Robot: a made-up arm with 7 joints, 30 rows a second.
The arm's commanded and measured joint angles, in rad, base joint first. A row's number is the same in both.
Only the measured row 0 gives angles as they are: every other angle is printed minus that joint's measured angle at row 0.
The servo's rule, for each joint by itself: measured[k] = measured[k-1] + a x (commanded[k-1-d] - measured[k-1]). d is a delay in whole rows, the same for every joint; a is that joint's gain. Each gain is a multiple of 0.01, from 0.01 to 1. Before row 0 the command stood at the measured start. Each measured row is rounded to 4 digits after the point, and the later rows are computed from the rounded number. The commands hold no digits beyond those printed.
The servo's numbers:
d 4
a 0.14 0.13 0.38 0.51 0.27 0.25 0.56
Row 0, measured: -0.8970, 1.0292, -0.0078, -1.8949, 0.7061, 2.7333, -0.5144
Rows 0 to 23, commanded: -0.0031, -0.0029, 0.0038, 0.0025, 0.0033, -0.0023, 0.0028; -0.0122, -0.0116, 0.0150, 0.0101, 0.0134, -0.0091, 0.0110; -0.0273, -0.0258, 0.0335, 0.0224, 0.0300, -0.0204, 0.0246; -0.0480, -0.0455, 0.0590, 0.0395, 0.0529, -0.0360, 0.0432; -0.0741, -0.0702, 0.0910, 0.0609, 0.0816, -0.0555, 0.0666; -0.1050, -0.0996, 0.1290, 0.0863, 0.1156, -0.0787, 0.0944; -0.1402, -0.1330, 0.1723, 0.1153, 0.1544, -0.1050, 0.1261; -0.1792, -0.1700, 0.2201, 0.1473, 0.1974, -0.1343, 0.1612; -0.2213, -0.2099, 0.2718, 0.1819, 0.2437, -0.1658, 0.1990; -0.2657, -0.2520, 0.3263, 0.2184, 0.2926, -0.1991, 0.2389; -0.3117, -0.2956, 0.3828, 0.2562, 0.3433, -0.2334, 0.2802; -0.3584, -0.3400, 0.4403, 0.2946, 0.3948, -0.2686, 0.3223; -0.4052, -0.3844, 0.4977, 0.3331, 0.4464, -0.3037, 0.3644; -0.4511, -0.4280, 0.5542, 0.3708, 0.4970, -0.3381, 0.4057; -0.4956, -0.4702, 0.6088, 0.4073, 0.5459, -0.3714, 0.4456; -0.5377, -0.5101, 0.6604, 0.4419, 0.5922, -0.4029, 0.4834; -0.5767, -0.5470, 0.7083, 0.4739, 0.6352, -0.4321, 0.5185; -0.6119, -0.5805, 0.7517, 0.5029, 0.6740, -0.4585, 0.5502; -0.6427, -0.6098, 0.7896, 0.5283, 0.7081, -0.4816, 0.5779; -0.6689, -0.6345, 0.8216, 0.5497, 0.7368, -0.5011, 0.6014; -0.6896, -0.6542, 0.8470, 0.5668, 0.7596, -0.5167, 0.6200; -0.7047, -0.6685, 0.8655, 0.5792, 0.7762, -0.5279, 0.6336; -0.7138, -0.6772, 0.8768, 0.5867, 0.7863, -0.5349, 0.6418; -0.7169, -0.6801, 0.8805, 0.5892, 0.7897, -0.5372, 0.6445
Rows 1 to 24, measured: 0.0000, 0.0000, 0.0000, 0.0000, 0.0000, 0.0000, 0.0000; 0.0000, 0.0000, 0.0000, 0.0000, 0.0000, 0.0000, 0.0000; 0.0000, 0.0000, 0.0000, 0.0000, 0.0000, 0.0000, 0.0000; 0.0000, 0.0000, 0.0000, 0.0000, 0.0000, 0.0000, 0.0000; -0.0004, -0.0004, 0.0014, 0.0013, 0.0009, -0.0006, 0.0016; -0.0021, -0.0019, 0.0066, 0.0058, 0.0043, -0.0027, 0.0069; -0.0056, -0.0050, 0.0168, 0.0143, 0.0112, -0.0071, 0.0168; -0.0115, -0.0103, 0.0328, 0.0272, 0.0225, -0.0143, 0.0316; -0.0203, -0.0181, 0.0549, 0.0444, 0.0385, -0.0246, 0.0512; -0.0322, -0.0287, 0.0831, 0.0658, 0.0593, -0.0381, 0.0754; -0.0473, -0.0423, 0.1170, 0.0910, 0.0850, -0.0548, 0.1038; -0.0658, -0.0589, 0.1562, 0.1197, 0.1153, -0.0747, 0.1359; -0.0876, -0.0785, 0.2001, 0.1514, 0.1500, -0.0975, 0.1712; -0.1125, -0.1011, 0.2481, 0.1856, 0.1885, -0.1229, 0.2091; -0.1404, -0.1264, 0.2993, 0.2216, 0.2303, -0.1505, 0.2489; -0.1709, -0.1542, 0.3529, 0.2588, 0.2747, -0.1800, 0.2900; -0.2037, -0.1841, 0.4079, 0.2967, 0.3211, -0.2109, 0.3317; -0.2383, -0.2158, 0.4635, 0.3345, 0.3686, -0.2427, 0.3731; -0.2743, -0.2489, 0.5187, 0.3716, 0.4165, -0.2749, 0.4137; -0.3112, -0.2829, 0.5725, 0.4075, 0.4639, -0.3069, 0.4527; -0.3484, -0.3172, 0.6241, 0.4414, 0.5102, -0.3382, 0.4895; -0.3853, -0.3514, 0.6726, 0.4728, 0.5544, -0.3683, 0.5235; -0.4213, -0.3850, 0.7171, 0.5011, 0.5959, -0.3966, 0.5540; -0.4560, -0.4174, 0.7568, 0.5259, 0.6339, -0.4227, 0.5805
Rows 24 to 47, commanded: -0.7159, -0.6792, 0.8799, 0.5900, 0.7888, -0.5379, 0.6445; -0.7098, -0.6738, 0.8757, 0.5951, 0.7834, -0.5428, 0.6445; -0.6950, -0.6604, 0.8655, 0.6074, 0.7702, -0.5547, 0.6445; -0.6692, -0.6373, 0.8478, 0.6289, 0.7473, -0.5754, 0.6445; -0.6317, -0.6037, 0.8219, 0.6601, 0.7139, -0.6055, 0.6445; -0.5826, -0.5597, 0.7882, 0.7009, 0.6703, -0.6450, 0.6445; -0.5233, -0.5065, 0.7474, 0.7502, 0.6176, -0.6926, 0.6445; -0.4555, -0.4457, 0.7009, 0.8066, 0.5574, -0.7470, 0.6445; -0.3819, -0.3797, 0.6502, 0.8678, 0.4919, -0.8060, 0.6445; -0.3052, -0.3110, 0.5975, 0.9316, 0.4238, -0.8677, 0.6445; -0.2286, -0.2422, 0.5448, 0.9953, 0.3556, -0.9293, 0.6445; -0.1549, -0.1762, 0.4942, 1.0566, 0.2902, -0.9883, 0.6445; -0.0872, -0.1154, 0.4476, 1.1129, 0.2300, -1.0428, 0.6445; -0.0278, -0.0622, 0.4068, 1.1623, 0.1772, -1.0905, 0.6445; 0.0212, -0.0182, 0.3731, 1.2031, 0.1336, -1.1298, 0.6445; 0.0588, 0.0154, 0.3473, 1.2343, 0.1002, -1.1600, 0.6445; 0.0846, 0.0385, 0.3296, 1.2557, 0.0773, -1.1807, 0.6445; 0.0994, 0.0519, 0.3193, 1.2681, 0.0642, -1.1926, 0.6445; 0.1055, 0.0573, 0.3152, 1.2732, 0.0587, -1.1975, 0.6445; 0.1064, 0.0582, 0.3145, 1.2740, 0.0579, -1.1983, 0.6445; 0.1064, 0.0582, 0.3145, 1.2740, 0.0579, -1.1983, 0.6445; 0.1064, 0.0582, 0.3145, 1.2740, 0.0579, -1.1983, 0.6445; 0.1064, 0.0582, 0.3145, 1.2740, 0.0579, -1.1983, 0.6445; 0.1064, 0.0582, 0.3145, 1.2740, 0.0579, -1.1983, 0.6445
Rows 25 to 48, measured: -0.4887, -0.4482, 0.7911, 0.5468, 0.6678, -0.4462, 0.6026; -0.5189, -0.4768, 0.8194, 0.5633, 0.6971, -0.4666, 0.6200; -0.5462, -0.5029, 0.8412, 0.5752, 0.7212, -0.4837, 0.6322; -0.5701, -0.5259, 0.8561, 0.5823, 0.7397, -0.4971, 0.6391; -0.5905, -0.5458, 0.8651, 0.5862, 0.7530, -0.5073, 0.6421; -0.6072, -0.5624, 0.8691, 0.5907, 0.7612, -0.5162, 0.6434; -0.6195, -0.5751, 0.8677, 0.5992, 0.7636, -0.5258, 0.6440; -0.6265, -0.5832, 0.8601, 0.6143, 0.7592, -0.5382, 0.6443; -0.6272, -0.5859, 0.8456, 0.6377, 0.7470, -0.5550, 0.6444; -0.6210, -0.5825, 0.8238, 0.6699, 0.7263, -0.5775, 0.6445; -0.6073, -0.5726, 0.7948, 0.7109, 0.6970, -0.6063, 0.6445; -0.5860, -0.5561, 0.7591, 0.7597, 0.6593, -0.6415, 0.6445; -0.5574, -0.5332, 0.7177, 0.8148, 0.6141, -0.6826, 0.6445; -0.5221, -0.5043, 0.6720, 0.8744, 0.5627, -0.7289, 0.6445; -0.4810, -0.4702, 0.6237, 0.9361, 0.5068, -0.7790, 0.6445; -0.4353, -0.4320, 0.5745, 0.9976, 0.4483, -0.8313, 0.6445; -0.3866, -0.3908, 0.5263, 1.0564, 0.3894, -0.8842, 0.6445; -0.3364, -0.3481, 0.4809, 1.1104, 0.3321, -0.9358, 0.6445; -0.2863, -0.3052, 0.4399, 1.1577, 0.2785, -0.9843, 0.6445; -0.2380, -0.2635, 0.4047, 1.1968, 0.2304, -1.0282, 0.6445; -0.1928, -0.2242, 0.3762, 1.2268, 0.1891, -1.0663, 0.6445; -0.1519, -0.1883, 0.3546, 1.2479, 0.1554, -1.0979, 0.6445; -0.1159, -0.1564, 0.3396, 1.2608, 0.1293, -1.1228, 0.6445; -0.0848, -0.1285, 0.3301, 1.2675, 0.1100, -1.1417, 0.6445
